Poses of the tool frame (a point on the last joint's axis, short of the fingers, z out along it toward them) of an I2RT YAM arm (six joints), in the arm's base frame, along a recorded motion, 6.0 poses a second.
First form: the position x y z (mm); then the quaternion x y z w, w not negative.
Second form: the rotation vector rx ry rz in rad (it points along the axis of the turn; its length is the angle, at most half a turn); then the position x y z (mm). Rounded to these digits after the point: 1 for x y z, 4 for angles.
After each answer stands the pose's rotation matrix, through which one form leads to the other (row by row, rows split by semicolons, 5 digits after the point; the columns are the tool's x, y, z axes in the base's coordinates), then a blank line. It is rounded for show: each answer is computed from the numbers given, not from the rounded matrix.
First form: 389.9, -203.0, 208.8, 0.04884, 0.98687, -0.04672, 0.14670
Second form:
0.1406, 2.8405, -0.1345, 389.9, -203.0, 208.8
-0.95219 0.11010 0.28498; 0.08269 0.99086 -0.10654; -0.29411 -0.07788 -0.95259

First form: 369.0, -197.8, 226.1, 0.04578, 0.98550, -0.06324, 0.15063
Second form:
0.1315, 2.8303, -0.1816, 369.0, -197.8, 226.1
-0.95043 0.10928 0.29110; 0.07118 0.98781 -0.13844; -0.30268 -0.11085 -0.94662

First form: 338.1, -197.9, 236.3, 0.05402, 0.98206, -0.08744, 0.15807
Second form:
0.1545, 2.8088, -0.2501, 338.1, -197.9, 236.3
-0.94419 0.13375 0.30102; 0.07846 0.97887 -0.18882; -0.31992 -0.15467 -0.93474

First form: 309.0, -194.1, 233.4, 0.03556, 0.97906, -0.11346, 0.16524
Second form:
0.1013, 2.7891, -0.3232, 309.0, -194.1, 233.4
-0.94286 0.10713 0.31549; 0.03213 0.97172 -0.23392; -0.33163 -0.21042 -0.91965

